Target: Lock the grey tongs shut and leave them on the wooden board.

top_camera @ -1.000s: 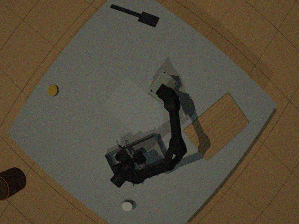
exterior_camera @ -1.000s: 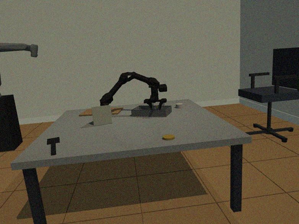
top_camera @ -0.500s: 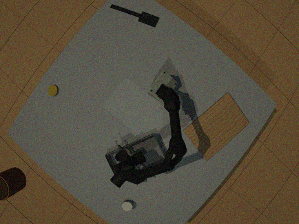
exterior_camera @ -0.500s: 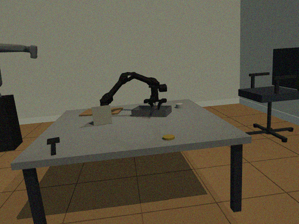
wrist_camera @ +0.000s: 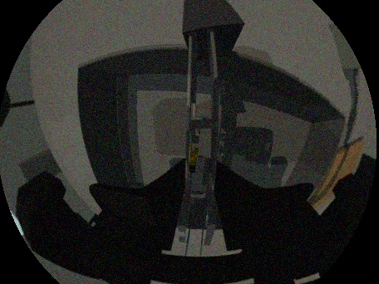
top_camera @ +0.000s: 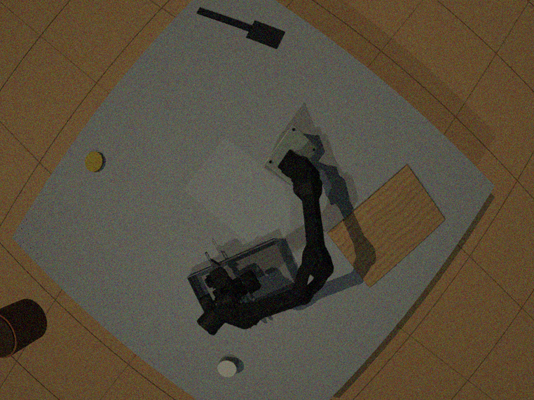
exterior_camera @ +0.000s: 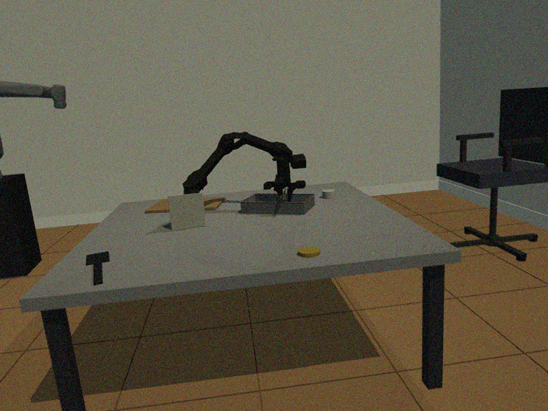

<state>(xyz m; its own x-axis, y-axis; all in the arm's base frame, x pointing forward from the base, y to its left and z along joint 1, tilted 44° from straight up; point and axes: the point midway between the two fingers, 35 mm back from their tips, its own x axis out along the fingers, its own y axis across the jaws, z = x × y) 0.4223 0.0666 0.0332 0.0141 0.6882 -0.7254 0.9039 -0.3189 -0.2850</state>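
Right now the roasting tin is 30 mm behind my gripper tip and 20 mm to the left of it. Round my gripper tip: wooden board 450 mm behind, 320 mm to the left, 20 mm below; yellow disc 630 mm to the right, 70 mm behind, 20 mm below; white disc 250 mm ahead, 150 mm to the left, 10 mm below.
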